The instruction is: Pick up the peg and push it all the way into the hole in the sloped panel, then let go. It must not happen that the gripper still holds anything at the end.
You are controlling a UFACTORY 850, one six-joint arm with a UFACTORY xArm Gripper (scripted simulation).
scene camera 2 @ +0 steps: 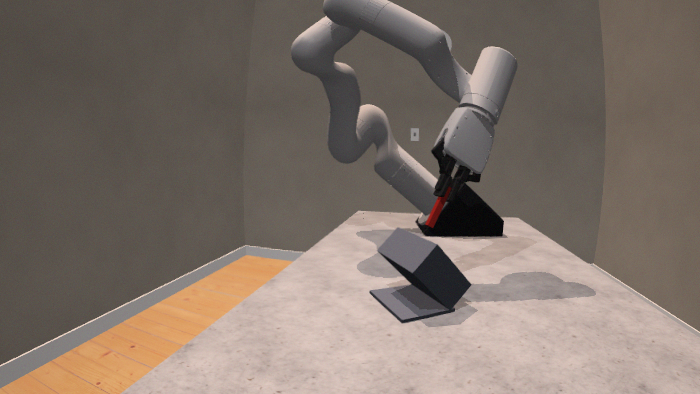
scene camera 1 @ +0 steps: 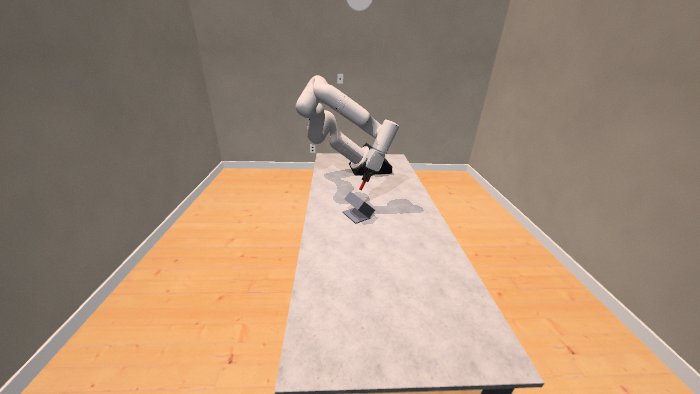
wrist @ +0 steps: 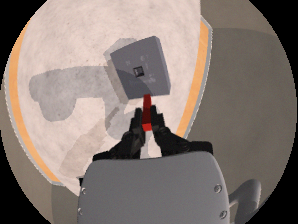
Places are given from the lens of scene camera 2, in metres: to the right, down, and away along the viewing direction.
grey base plate (scene camera 2: pixel 407 303): 0.10, 0.17, 0.53
